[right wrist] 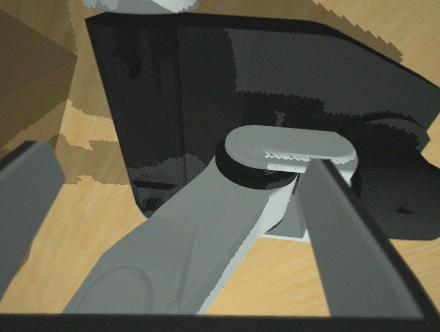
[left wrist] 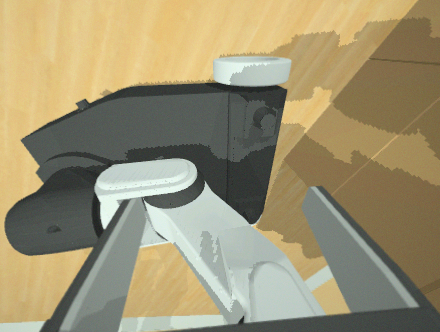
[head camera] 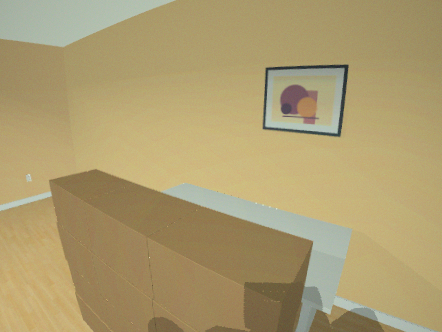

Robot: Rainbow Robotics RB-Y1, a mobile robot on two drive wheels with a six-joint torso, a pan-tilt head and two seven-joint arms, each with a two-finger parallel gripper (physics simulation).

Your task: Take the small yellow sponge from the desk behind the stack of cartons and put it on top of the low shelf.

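Places are measured from the robot's base along level axes (x ahead, y left, z up), in metres.
Pixels of known places: left gripper, fingertip midpoint: [left wrist: 224, 203]; right gripper, fingertip midpoint: [right wrist: 185, 167].
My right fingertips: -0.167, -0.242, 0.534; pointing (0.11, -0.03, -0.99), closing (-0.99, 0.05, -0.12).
Behind a point stands the place of what it marks, as x, y, z.
The stack of brown cartons [head camera: 117, 240] @(0.554, 0.424, 0.989) [left wrist: 410, 240] @(0.275, -0.039, 0.462) [right wrist: 25, 65] @(0.253, -0.127, 0.137) stands close in front of me in the head view, running from the left to the lower middle. The pale grey desk [head camera: 250, 212] @(1.376, -0.151, 0.721) shows behind and above the carton tops, with its right end sticking out past them. The stack hides part of the desk. The yellow sponge and the low shelf do not show in these views. My left gripper [left wrist: 224, 203] @(-0.162, 0.245, 0.536) is open, with my own base and arm parts below its fingers. My right gripper [right wrist: 185, 167] @(-0.167, -0.242, 0.534) is open in the same way. Both are empty.
A framed picture [head camera: 306, 100] @(1.408, -0.488, 1.534) hangs on the tan wall [head camera: 175, 100] @(2.066, 0.558, 1.522) behind the desk. A white outlet [head camera: 28, 177] @(2.736, 3.175, 0.409) is on the left wall. Wood floor [head camera: 25, 250] @(1.573, 2.180, 0.001) lies left of the cartons. My dark base [left wrist: 175, 120] @(-0.210, 0.166, 0.169) [right wrist: 290, 60] @(-0.269, -0.185, 0.169) stands near the cartons.
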